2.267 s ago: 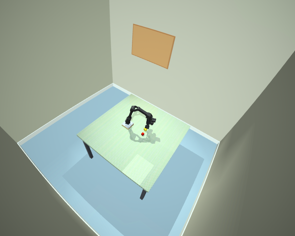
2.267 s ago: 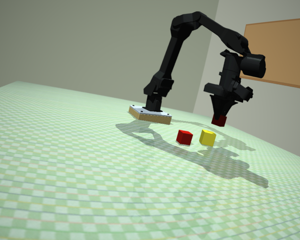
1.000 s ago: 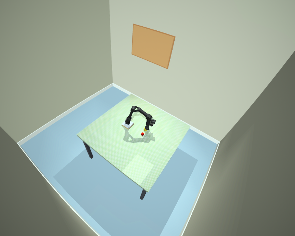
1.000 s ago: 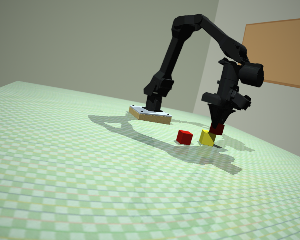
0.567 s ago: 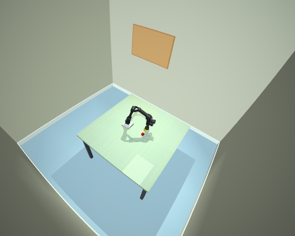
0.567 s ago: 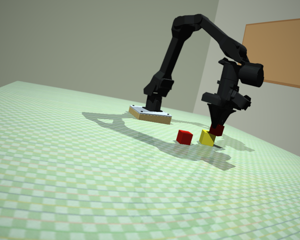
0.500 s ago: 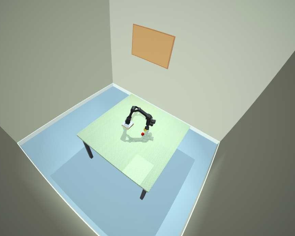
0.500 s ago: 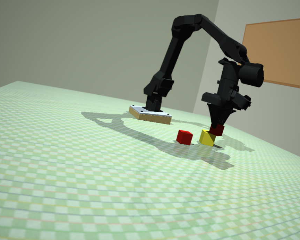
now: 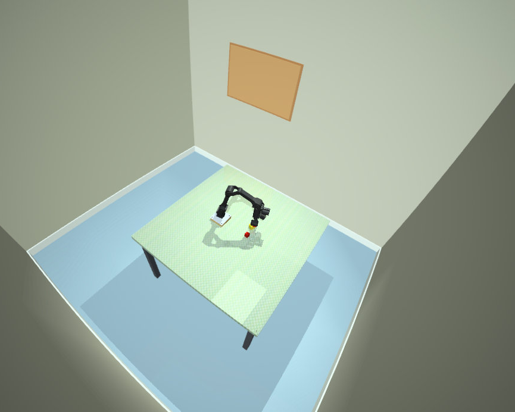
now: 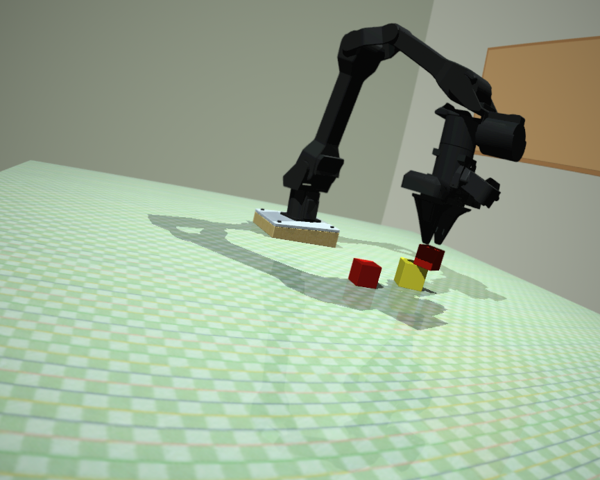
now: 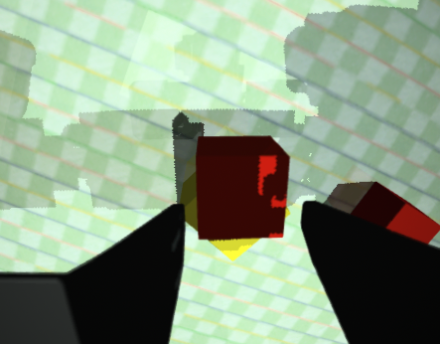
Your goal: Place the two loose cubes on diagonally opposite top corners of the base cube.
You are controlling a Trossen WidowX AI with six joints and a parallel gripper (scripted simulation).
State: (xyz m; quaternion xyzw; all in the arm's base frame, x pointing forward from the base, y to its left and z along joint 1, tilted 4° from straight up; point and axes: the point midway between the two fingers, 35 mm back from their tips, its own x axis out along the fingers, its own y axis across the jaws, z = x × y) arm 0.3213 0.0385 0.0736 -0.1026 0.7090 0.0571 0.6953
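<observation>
The yellow cube lies 2 cm behind my gripper tip, 1 cm to the right of it and 6 cm below it.
</observation>
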